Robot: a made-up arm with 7 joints.
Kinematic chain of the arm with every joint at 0, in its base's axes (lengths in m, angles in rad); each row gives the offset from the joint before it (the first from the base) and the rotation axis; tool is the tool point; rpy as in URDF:
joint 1: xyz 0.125 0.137 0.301 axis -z
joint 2: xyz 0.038 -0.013 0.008 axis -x
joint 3: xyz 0.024 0 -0.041 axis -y
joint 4: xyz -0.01 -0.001 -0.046 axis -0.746 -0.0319 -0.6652
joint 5: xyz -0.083 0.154 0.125 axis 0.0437 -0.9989 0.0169
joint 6: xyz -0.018 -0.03 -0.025 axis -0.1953 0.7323 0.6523
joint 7: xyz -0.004 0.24 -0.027 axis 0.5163 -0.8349 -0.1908
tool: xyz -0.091 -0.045 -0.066 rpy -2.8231 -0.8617 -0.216
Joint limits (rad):
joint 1: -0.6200..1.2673
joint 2: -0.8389..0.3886
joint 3: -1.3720..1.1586
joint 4: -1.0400..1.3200
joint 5: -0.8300..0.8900
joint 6: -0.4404..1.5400
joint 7: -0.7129..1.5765
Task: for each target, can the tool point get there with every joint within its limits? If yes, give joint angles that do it. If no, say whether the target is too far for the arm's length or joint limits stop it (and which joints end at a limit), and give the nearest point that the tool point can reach.
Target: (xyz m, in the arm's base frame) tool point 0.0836 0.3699 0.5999
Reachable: yes | joints 0.4158 -0.7288 -1.1566 -0.0716 0.5331 0.6674 1.3325
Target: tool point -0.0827 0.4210 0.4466
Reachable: yes | joints -0.0519 -0.7361 0.1502 -0.4153 0.4323 0.5645 1.3456
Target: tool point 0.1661 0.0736 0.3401
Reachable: no: joint limits stop it (at a limit: joint 1, joint 2, joint 4, joint 5) | nearest point 0.1623 -0.0837 0.4341 | short by 0.183 m
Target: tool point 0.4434 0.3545 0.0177
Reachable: yes | joints 0.7356 -0.1679 -0.0018 0.8820 -0.6765 -0.0722 1.0639
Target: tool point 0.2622 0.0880 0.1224
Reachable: no: joint limits stop it (at a limit: joint 1, joint 2, joint 3, joint 5) | nearest point 0.3351 0.1074 0.0242 | short by 0.124 m
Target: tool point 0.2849 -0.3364 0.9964
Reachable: no: too far | nearest point 0.2225 -0.1517 0.7134 | short by 0.344 m
